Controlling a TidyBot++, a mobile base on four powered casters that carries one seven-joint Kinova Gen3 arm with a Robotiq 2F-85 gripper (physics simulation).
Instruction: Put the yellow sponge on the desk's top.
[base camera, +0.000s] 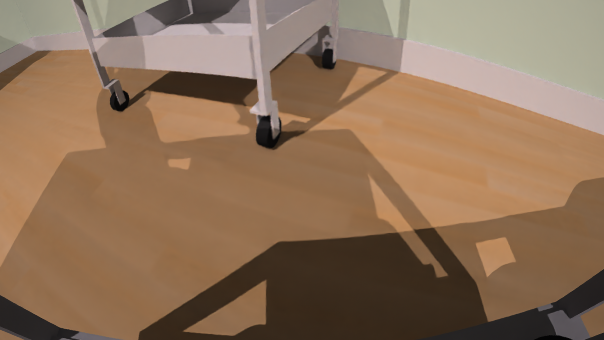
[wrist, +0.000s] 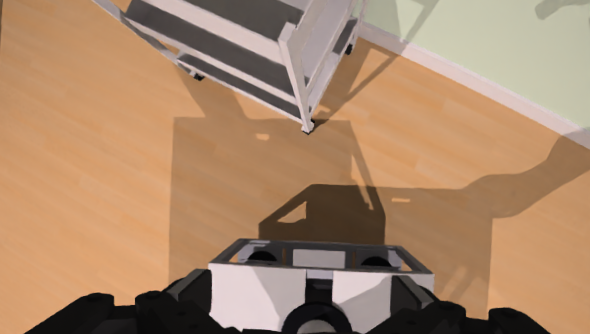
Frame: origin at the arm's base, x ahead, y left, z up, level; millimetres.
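Seen in the pictures: gripper, fingertip midpoint: (wrist: 300, 293).
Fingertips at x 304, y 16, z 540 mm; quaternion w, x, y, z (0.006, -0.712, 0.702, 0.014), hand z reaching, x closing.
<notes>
A point is followed by its place in that frame.
My gripper (wrist: 300, 293) @[y 16, x 304, z 539 mm] is open, with nothing between its fingers. Its black fingers stand apart along the bottom edge of the wrist view, above part of my own base. The yellow sponge does not show in either view. The desk does not show in either view. The gripper hangs clear of the white cart, which stands farther off at the top of the wrist view.
The white wheeled cart (base camera: 263, 65) @[y 43, x 492, z -239 mm] (wrist: 296, 75) @[y 44, x 491, z 267 mm] stands ahead, near the pale green wall (base camera: 500, 30) @[y -468, x 694, z -223 mm] (wrist: 475, 40) @[y -394, x 727, z -144 mm]. Part of the cart is cut off at the top of both views. My base (wrist: 255, 290) @[y 140, x 97, z -14 mm] stands on the wooden floor (base camera: 200, 200) @[y 148, x 398, z -397 mm] (wrist: 90, 165) @[y 850, x 362, z -397 mm], where broad shadows fall.
</notes>
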